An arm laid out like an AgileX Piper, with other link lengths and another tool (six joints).
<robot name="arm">
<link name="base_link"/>
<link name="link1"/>
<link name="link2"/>
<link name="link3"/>
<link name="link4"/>
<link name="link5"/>
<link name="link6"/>
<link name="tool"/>
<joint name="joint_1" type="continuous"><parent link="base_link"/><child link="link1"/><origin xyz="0.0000 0.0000 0.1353"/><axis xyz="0 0 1"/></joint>
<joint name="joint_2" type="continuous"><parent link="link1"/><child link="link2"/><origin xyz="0.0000 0.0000 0.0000" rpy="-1.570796 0.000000 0.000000"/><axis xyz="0 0 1"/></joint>
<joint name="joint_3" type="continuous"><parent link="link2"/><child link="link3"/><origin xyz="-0.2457 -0.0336 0.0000"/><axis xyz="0 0 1"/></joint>
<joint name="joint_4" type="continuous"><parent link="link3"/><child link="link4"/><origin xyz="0.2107 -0.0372 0.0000" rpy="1.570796 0.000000 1.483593"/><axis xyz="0 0 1"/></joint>
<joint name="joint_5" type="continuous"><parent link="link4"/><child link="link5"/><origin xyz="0.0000 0.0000 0.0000" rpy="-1.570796 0.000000 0.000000"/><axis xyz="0 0 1"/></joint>
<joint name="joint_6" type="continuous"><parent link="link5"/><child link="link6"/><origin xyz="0.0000 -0.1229 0.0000" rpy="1.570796 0.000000 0.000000"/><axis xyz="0 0 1"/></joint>
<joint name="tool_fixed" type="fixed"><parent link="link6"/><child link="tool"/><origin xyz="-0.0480 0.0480 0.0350" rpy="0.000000 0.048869 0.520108"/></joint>
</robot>
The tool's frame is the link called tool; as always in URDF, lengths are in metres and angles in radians. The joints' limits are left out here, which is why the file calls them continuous.
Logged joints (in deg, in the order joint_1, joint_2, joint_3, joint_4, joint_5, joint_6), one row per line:
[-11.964, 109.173, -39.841, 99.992, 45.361, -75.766]
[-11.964, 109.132, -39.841, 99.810, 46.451, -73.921]
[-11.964, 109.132, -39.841, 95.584, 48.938, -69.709]
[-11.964, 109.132, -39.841, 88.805, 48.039, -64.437]
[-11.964, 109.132, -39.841, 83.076, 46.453, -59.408]
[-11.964, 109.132, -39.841, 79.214, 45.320, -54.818]
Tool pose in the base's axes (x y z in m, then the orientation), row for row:
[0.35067, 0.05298, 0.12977, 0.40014, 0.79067, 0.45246, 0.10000]
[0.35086, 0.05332, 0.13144, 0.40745, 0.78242, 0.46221, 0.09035]
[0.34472, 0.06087, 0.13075, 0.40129, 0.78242, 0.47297, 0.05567]
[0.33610, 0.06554, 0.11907, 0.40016, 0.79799, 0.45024, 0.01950]
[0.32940, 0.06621, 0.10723, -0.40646, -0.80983, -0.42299, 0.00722]
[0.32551, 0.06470, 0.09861, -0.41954, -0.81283, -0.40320, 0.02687]
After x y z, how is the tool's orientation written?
As a quaternion, x y z w.
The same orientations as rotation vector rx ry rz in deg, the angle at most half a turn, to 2 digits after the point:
[67.77, 133.92, 76.63]
[69.40, 133.27, 78.73]
[69.78, 136.05, 82.24]
[71.15, 141.88, 80.05]
[-72.83, -145.10, -75.79]
[-74.25, -143.86, -71.36]

